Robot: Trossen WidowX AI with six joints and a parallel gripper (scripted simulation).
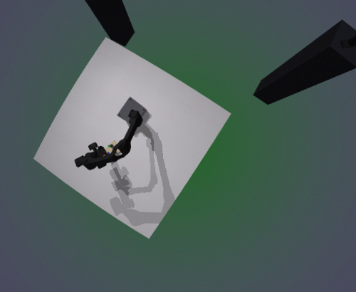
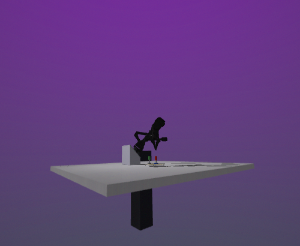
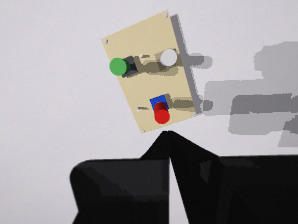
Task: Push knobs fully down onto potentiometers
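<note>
Now: the red knob 7 cm below my gripper tip. Also, from my gripper tip: white knob: 5 cm behind, 4 cm to the left, 8 cm below.
</note>
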